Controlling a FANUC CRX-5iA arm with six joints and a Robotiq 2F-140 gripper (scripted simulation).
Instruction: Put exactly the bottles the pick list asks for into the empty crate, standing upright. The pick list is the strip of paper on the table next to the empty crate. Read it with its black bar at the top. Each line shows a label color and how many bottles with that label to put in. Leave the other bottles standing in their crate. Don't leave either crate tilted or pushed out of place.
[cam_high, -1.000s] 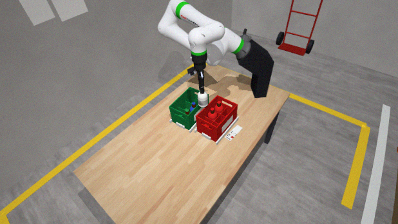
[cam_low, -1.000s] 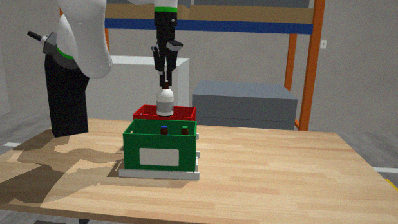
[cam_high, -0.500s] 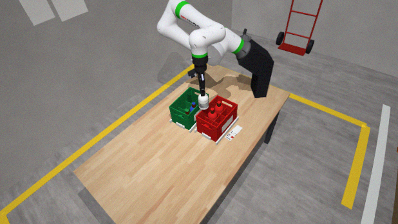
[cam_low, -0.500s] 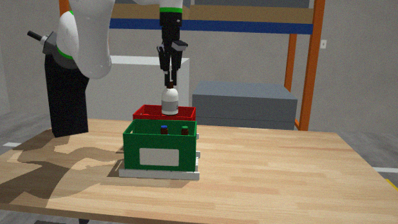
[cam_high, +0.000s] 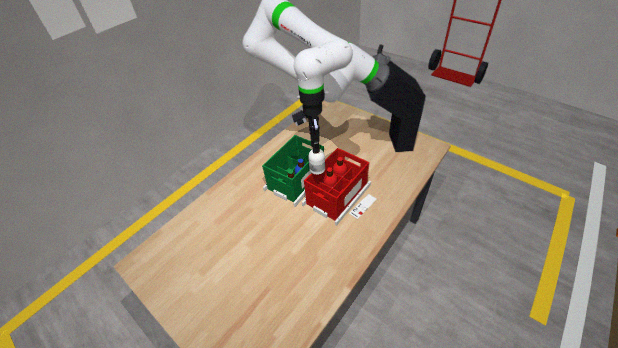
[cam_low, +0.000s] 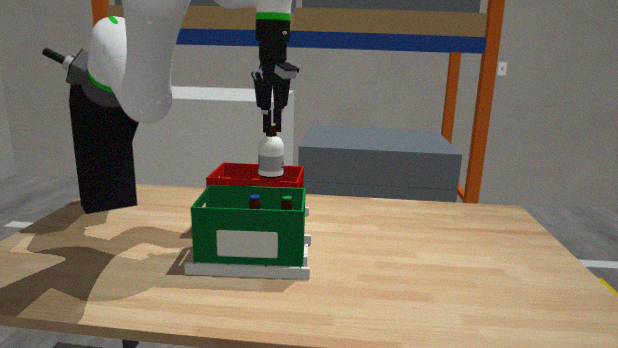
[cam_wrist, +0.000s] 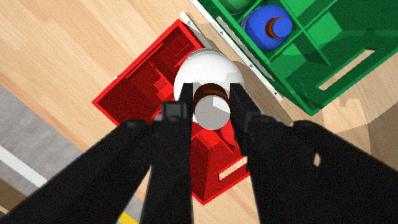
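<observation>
The white-capped bottle is 80 mm below my hand. Also, from my hand: blue-label bottle (260 mm below, 110 mm to the right, 60 mm behind); then red crate (270 mm below, 90 mm to the left, 30 mm behind); then red-capped bottle (260 mm below, 130 mm behind, 70 mm to the left).
</observation>
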